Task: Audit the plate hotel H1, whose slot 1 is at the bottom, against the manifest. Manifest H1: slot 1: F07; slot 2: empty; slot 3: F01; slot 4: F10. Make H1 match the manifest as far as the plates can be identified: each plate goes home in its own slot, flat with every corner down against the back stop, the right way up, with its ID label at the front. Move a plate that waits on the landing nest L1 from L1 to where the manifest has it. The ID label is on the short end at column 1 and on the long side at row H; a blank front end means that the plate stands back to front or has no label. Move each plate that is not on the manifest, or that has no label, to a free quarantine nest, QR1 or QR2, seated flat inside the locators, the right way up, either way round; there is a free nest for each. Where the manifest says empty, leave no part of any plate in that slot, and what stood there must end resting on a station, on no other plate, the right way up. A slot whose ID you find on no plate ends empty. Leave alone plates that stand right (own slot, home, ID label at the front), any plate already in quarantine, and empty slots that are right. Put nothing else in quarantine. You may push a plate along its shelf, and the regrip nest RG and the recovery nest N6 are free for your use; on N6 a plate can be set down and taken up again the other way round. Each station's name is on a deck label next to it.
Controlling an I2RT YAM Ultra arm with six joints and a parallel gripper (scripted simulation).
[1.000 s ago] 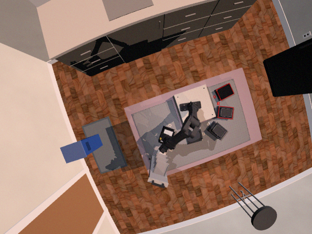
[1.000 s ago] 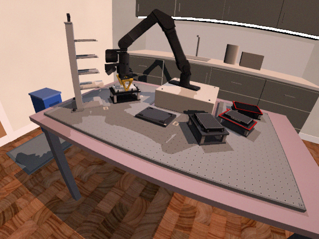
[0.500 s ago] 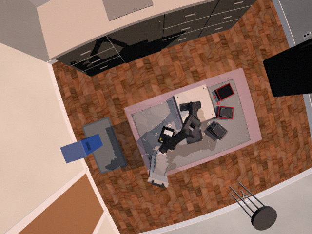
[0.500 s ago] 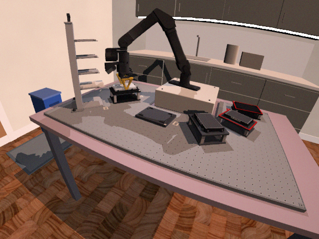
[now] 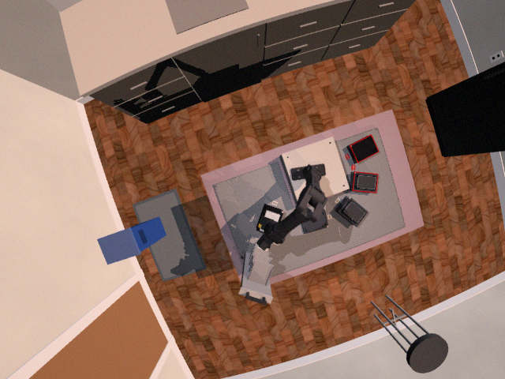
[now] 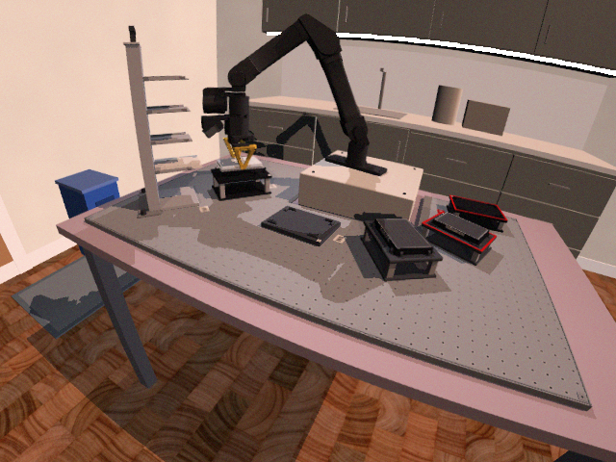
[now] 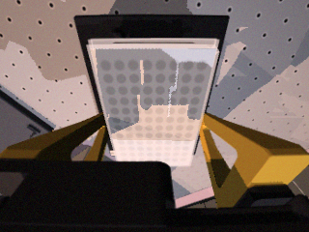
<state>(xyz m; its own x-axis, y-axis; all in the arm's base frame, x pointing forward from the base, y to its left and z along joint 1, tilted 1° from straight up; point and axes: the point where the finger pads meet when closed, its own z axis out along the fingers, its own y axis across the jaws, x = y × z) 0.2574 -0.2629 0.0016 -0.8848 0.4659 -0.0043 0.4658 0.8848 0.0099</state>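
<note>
My gripper is now 5 cm short of the N6 label, 39 cm to the right of it and 9 cm above it. From my hand the other things lie so: L1 deck label (5 cm behind, 45 cm to the left, 9 cm below); H1 deck label (16 cm ahead, 3 cm to the left, 9 cm below); tag reading 4 (25 cm ahead, 6 cm to the right, 26 cm above).
</note>
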